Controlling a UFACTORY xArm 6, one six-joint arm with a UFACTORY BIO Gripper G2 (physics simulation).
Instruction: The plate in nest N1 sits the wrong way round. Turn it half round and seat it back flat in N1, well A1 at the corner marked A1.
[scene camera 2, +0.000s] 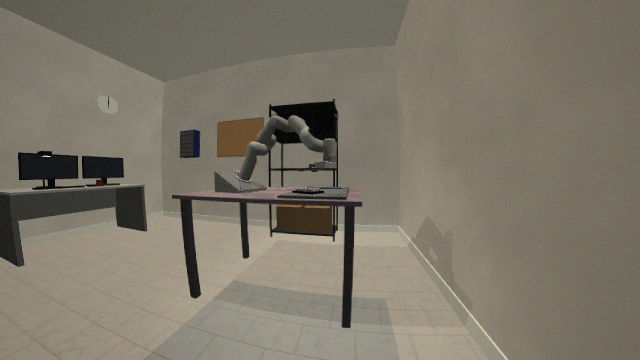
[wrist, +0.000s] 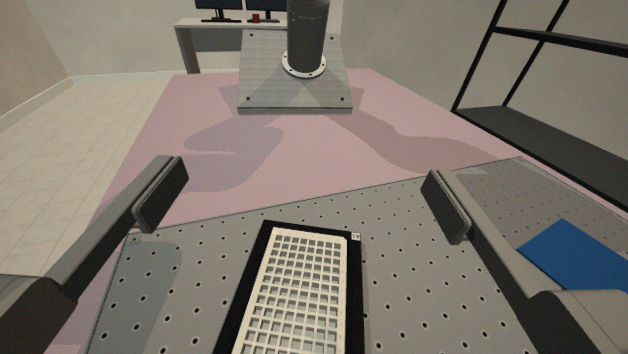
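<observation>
The cream well plate (scene camera 2: 309, 189) (wrist: 305, 290) lies in the black nest (wrist: 354, 290). In the wrist view it looks flat inside the nest rim, with its near end cut off by the picture edge. Its cut corner at the far right is beside the small white A1 label (wrist: 355, 236) on the nest. The lettering on the plate is too small to read. My gripper (scene camera 2: 314, 168) (wrist: 302, 201) is open and empty. It hangs well above the plate, with its fingers wide apart to either side.
The nest stands on a grey perforated board (wrist: 410, 265) on the pink table (wrist: 320, 160). A flat blue piece (scene camera 2: 331, 188) (wrist: 575, 252) lies on the board at the right in the wrist view. The arm's sloped base plate (wrist: 270, 90) stands at the far side in that view.
</observation>
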